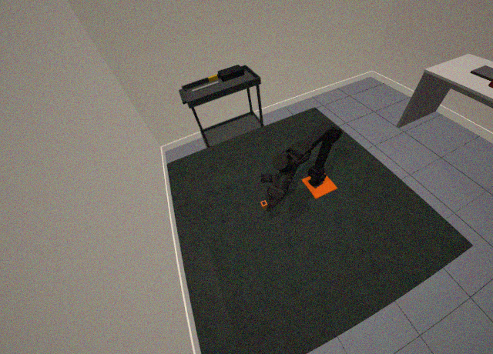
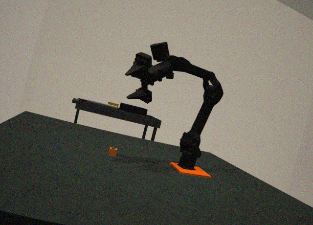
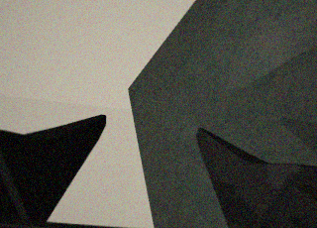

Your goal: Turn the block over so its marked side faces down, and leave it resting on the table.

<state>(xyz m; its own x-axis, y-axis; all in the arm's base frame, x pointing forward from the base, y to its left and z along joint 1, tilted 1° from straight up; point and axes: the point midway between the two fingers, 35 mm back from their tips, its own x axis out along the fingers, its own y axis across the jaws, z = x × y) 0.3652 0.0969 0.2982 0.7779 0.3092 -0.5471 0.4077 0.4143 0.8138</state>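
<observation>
The orange block is 6 cm behind my gripper tip, 16 cm to the right of it and 26 cm below it.
</observation>
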